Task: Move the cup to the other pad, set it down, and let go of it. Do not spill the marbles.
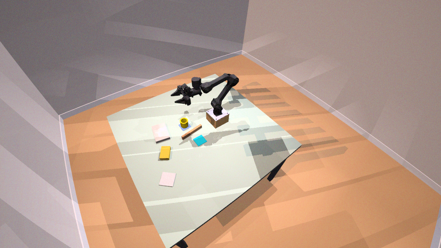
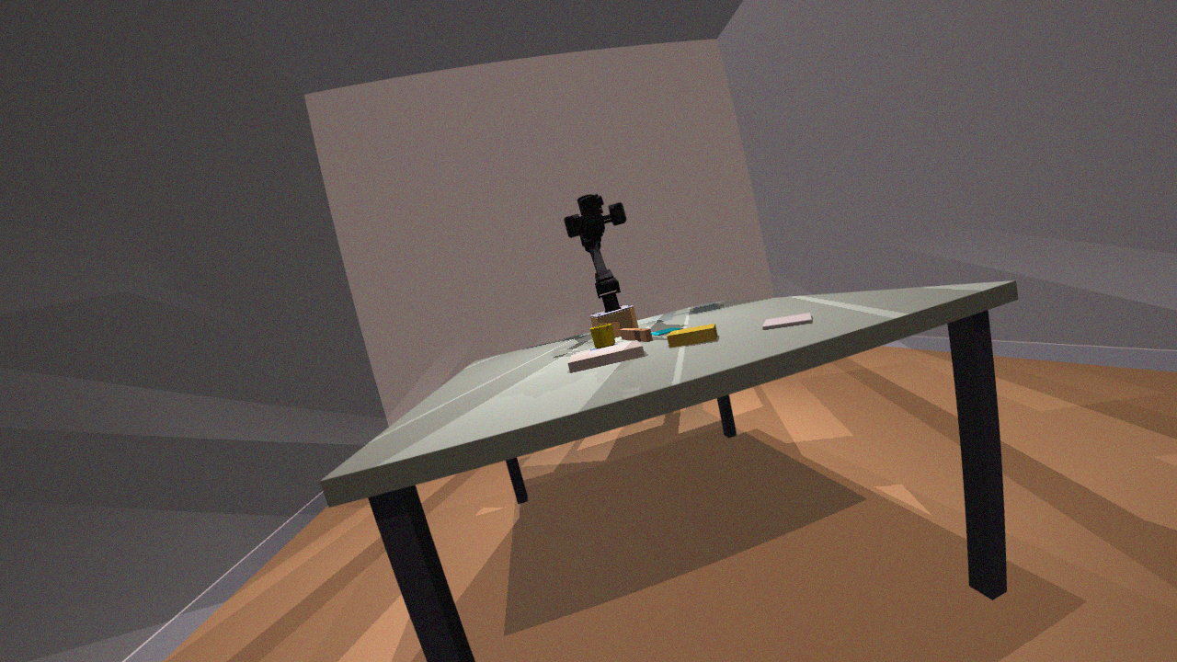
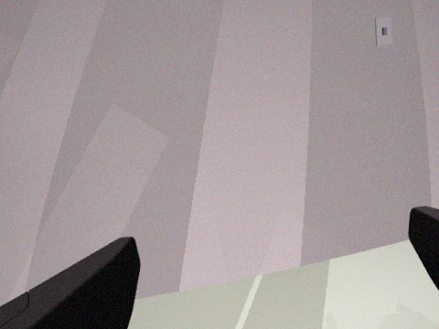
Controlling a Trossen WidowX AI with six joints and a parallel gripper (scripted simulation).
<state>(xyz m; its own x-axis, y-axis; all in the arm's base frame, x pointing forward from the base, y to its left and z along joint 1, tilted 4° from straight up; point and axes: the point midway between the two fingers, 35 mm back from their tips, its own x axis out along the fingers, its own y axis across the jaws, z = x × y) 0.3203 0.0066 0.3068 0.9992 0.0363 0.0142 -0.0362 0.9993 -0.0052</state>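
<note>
Now: gripper tip 8 cm past the yellow cup, 6 cm to the left of it and 36 cm above it. The rest, counted from my gripper tip: wooden bar (10 cm behind, 4 cm to the left, 39 cm below); then pale blue pad (8 cm behind, 6 cm to the right, 40 cm below); then cyan pad (13 cm behind, 14 cm to the left, 40 cm below).
</note>
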